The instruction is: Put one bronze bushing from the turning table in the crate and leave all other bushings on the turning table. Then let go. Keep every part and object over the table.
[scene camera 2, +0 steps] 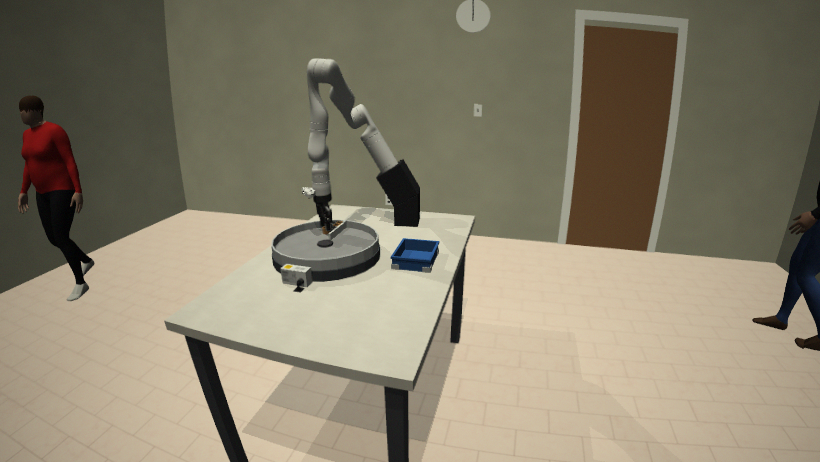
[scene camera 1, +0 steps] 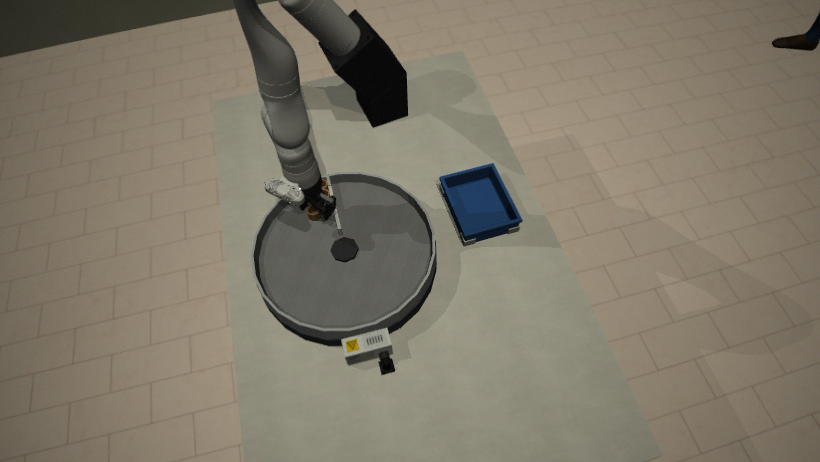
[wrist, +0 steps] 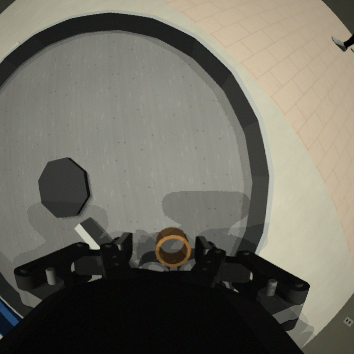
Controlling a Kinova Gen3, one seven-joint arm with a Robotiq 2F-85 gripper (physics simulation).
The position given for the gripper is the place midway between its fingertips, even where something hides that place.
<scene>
In view: the gripper (scene camera 1: 315,212).
The gripper shows as well in the wrist view (wrist: 163,244).
</scene>
